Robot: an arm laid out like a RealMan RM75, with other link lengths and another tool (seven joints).
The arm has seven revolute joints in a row. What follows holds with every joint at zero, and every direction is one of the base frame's. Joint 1 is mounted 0.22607 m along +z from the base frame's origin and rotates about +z. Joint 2 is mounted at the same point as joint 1 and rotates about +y. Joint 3 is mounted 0.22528 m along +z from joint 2 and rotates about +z. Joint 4 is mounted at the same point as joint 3 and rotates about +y. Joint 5 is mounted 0.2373 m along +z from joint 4 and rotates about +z. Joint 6 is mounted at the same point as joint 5 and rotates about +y. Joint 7 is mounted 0.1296 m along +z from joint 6 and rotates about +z. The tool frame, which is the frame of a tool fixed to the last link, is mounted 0.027 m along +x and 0.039 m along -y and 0.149 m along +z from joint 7; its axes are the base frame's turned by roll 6.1, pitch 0 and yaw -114.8 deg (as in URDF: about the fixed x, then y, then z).
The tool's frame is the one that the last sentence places.
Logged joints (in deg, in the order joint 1, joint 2, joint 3, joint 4, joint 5, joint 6, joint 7), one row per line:
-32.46, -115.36, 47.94, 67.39, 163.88, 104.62, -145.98
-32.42, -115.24, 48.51, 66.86, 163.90, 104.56, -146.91
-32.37, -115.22, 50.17, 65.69, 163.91, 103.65, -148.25
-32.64, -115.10, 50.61, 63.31, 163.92, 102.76, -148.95
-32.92, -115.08, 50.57, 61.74, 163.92, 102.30, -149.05
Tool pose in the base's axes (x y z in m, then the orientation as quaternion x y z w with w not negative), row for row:
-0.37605, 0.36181, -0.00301, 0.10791, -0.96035, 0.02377, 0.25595
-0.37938, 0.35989, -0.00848, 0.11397, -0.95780, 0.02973, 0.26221
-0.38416, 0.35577, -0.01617, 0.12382, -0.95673, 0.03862, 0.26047
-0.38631, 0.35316, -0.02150, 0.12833, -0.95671, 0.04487, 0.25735
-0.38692, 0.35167, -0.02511, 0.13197, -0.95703, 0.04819, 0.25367
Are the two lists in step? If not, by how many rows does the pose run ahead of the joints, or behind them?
The pose runs 1 row ahead of the joints: the pose in row i belongs to the joints in row i + 1.
